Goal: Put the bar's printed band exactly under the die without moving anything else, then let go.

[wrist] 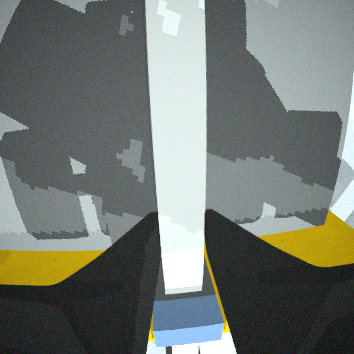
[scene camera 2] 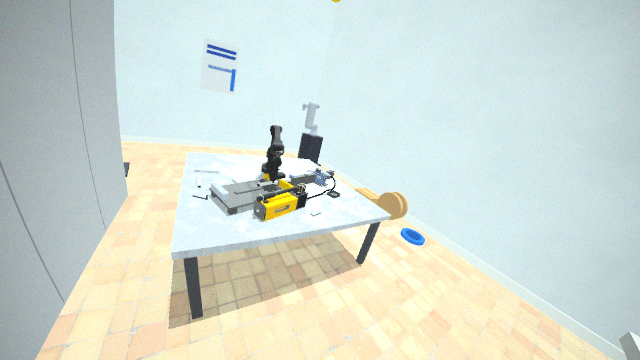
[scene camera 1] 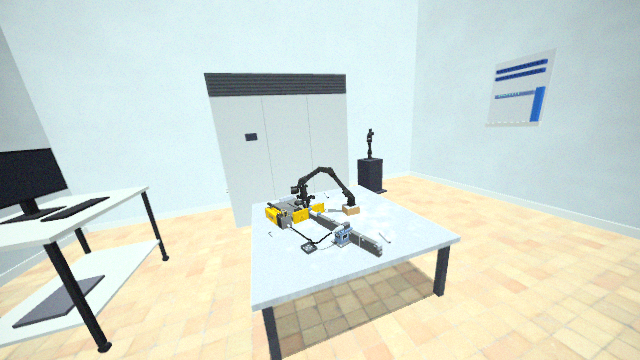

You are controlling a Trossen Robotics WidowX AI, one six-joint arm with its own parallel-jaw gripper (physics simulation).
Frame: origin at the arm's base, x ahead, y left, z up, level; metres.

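Seen in the pictures: gripper, fingertip midpoint: [wrist: 180, 219] [scene camera 2: 271, 182]; arm's base at its link origin: [scene camera 1: 351, 204].
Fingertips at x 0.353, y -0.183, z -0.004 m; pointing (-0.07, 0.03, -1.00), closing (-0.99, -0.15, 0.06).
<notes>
Pixels of each thing's top centre, then the offset from my fingertips to it. "pt": a spot on its surface instead. Level surfaces: height alone.
- grey machine bed at its surface level: dz -0.014 m
- blue block at a spot on its surface: [wrist: 188, 314] pt dy +0.043, dx -0.006, dz +0.021 m
- blue unit at a spot on its surface: [scene camera 1: 343, 236] pt dy +0.523, dx -0.007, dz -0.008 m
- small dark box at a spot on its surface: [scene camera 1: 309, 247] [scene camera 2: 331, 194] pt dy +0.424, dx +0.195, dz -0.063 m
- hex key at its top centre: [scene camera 2: 199, 192] dy -0.439, dx -0.028, dz -0.032 m
- white stick at its top centre: [scene camera 1: 384, 235] dy +0.636, dx -0.262, dz -0.044 m
- table at its surface level: dz -0.064 m
In the wrist view my gripper [wrist: 180, 219] [scene camera 1: 306, 204] is shut on a pale, narrow bar [wrist: 176, 120]. The bar runs from the top edge of the view down between the black fingers, its near end showing just past the fingertips. It lies above the grey machine bed [wrist: 277, 60] [scene camera 1: 286, 204] [scene camera 2: 239, 194]. A blue block [wrist: 188, 314] shows beyond the bar's near end, between the fingers. The printed band and the die cannot be made out clearly. In both scene views the bar is too small to tell apart and the arm partly hides this spot.
Yellow housings [scene camera 1: 272, 215] [scene camera 2: 282, 206] [wrist: 300, 245] flank the bed. A long grey rail [scene camera 1: 367, 243] carries a blue unit [scene camera 1: 343, 236] [scene camera 2: 320, 177], cabled to a small dark box [scene camera 1: 309, 247] [scene camera 2: 333, 194]. A hex key [scene camera 2: 200, 197] and a white stick [scene camera 1: 384, 237] lie on the table [scene camera 1: 280, 280] [scene camera 2: 220, 237].
</notes>
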